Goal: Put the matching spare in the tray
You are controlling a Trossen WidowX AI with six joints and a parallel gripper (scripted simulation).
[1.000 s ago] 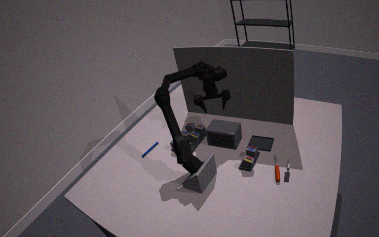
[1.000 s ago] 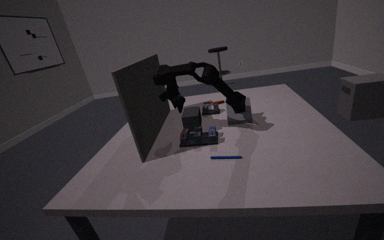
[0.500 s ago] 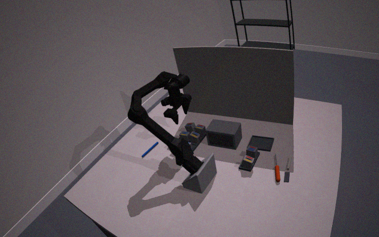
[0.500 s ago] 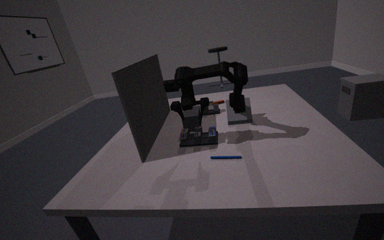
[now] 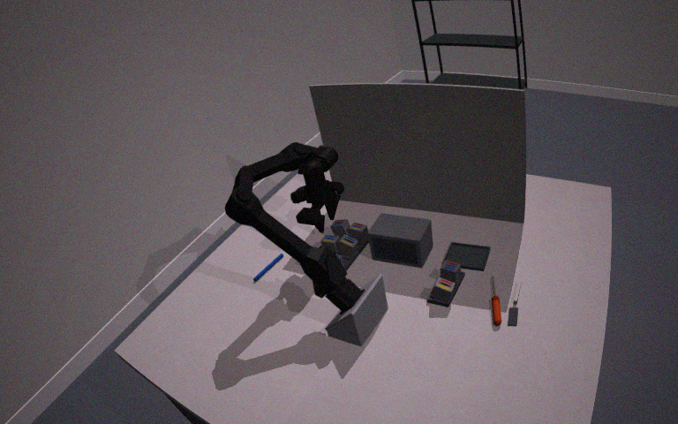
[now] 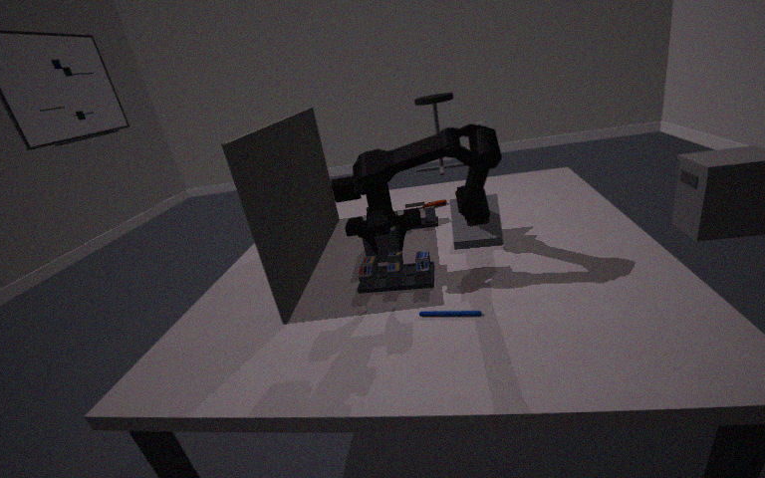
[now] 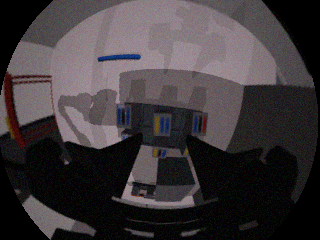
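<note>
Now: the grey spare 6 cm below my gripper tip. From my gripper tip the other things lie so: tray 8 cm ahead, 41 cm to the right, 9 cm below; blue pen 14 cm behind, 16 cm to the left, 9 cm below.
</note>
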